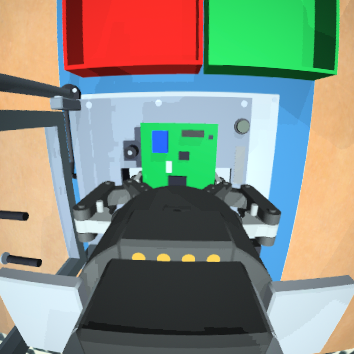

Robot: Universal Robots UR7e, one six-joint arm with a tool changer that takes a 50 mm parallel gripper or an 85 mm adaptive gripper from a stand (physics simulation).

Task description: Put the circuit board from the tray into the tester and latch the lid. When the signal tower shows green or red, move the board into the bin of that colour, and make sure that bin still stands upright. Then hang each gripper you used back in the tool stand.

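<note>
The green circuit board, with a blue block and dark chips, is in front of my gripper. The gripper's fingers are shut on the board's left and right edges; their tips are partly hidden by the gripper body. The board is over the light grey tester; I cannot tell how high. The tester's lid stands open at the left as a dark frame. The red bin and the green bin stand upright side by side beyond the tester. The signal tower, tray and tool stand do not show clearly.
A round grey knob is at the tester's right, and a small black fitting is left of the board. Black pins jut in at the left edge. A blue mat lies under the tester on the wooden table.
</note>
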